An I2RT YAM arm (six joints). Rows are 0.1 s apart.
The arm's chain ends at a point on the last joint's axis. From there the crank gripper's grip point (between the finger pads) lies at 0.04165 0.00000 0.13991 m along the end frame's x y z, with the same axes.
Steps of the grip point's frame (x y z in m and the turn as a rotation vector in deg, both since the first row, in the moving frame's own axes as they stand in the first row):
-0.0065 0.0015 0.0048 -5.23 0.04 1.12
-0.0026 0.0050 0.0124 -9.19 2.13 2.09
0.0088 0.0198 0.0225 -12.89 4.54 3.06
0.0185 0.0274 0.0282 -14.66 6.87 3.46
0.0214 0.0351 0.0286 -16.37 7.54 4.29
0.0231 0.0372 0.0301 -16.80 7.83 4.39
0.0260 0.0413 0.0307 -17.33 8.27 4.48
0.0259 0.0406 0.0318 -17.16 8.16 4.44
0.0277 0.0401 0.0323 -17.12 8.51 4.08
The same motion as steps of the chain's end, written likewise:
-0.0065 -0.0121 0.0054 -5.23 0.04 1.12
-0.0073 -0.0188 0.0160 -9.19 2.13 2.09
-0.0012 -0.0135 0.0300 -12.89 4.54 3.06
0.0034 -0.0103 0.0390 -14.66 6.87 3.46
0.0053 -0.0072 0.0413 -16.37 7.54 4.29
0.0064 -0.0061 0.0434 -16.80 7.83 4.39
0.0084 -0.0033 0.0449 -17.33 8.27 4.48
0.0085 -0.0035 0.0457 -17.16 8.16 4.44
0.0094 -0.0036 0.0465 -17.12 8.51 4.08

